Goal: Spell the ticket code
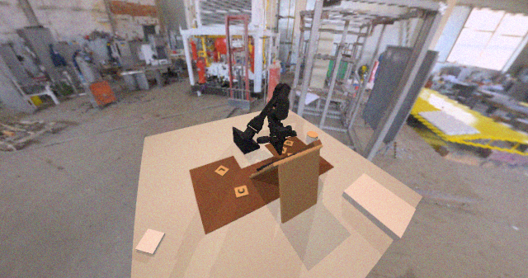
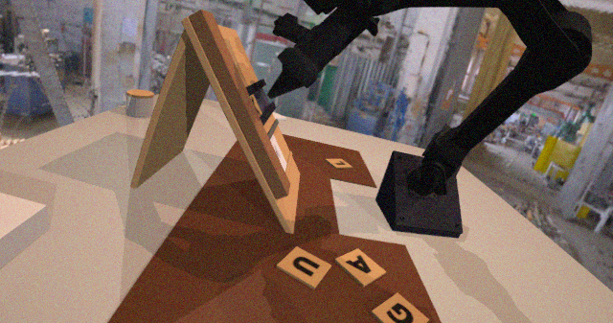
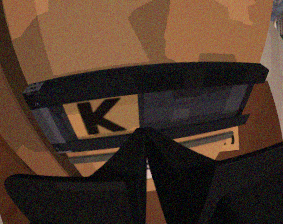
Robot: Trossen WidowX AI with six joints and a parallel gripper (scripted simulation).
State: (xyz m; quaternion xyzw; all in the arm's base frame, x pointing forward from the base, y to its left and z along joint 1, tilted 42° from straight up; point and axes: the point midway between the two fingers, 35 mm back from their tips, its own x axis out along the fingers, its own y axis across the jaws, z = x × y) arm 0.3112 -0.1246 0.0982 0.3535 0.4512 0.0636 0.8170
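Right now the white ticket is 30 mm behind my gripper tip and 100 mm below it. The rest, counted from my gripper tip: brown mat: 140 mm behind, 190 mm below; then letter tile: 80 mm behind, 210 mm to the left, 180 mm below; then pale box: 420 mm ahead, 290 mm to the left, 170 mm below.
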